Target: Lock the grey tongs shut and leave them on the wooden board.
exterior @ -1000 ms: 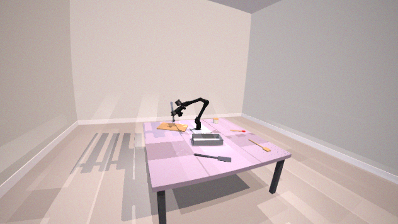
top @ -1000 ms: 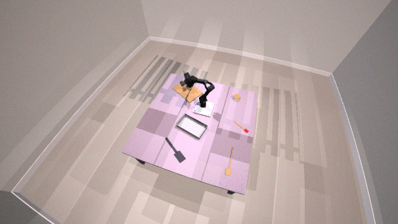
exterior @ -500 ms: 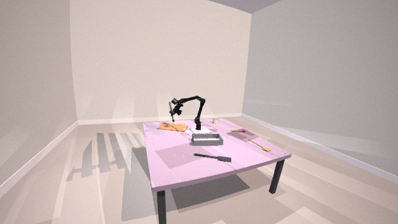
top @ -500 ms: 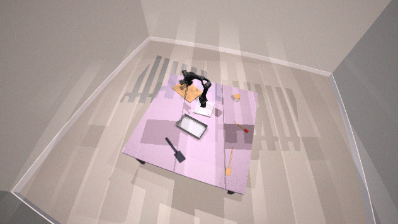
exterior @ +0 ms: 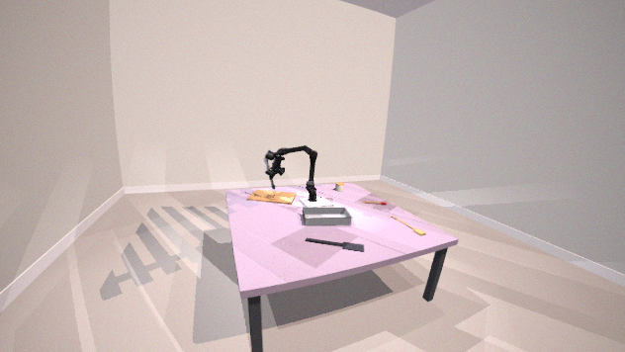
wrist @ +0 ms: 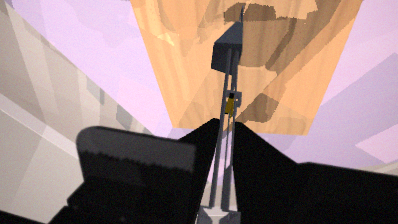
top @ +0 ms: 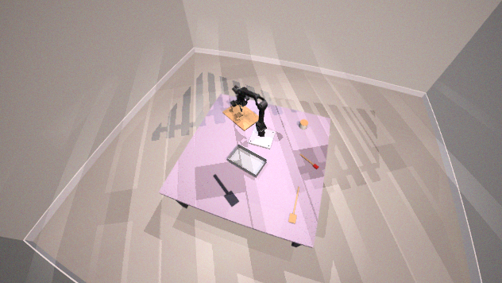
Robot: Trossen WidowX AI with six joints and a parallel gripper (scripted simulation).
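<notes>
The wooden board is 10 mm ahead of my gripper tip, 20 mm to the left of it and 140 mm below it. From my gripper tip the other things lie so: grey roasting tin 550 mm ahead, 180 mm to the left, 120 mm below; then round pot 60 mm ahead, 670 mm to the left, 120 mm below; then black spatula 860 mm ahead, 70 mm to the left, 150 mm below.
</notes>
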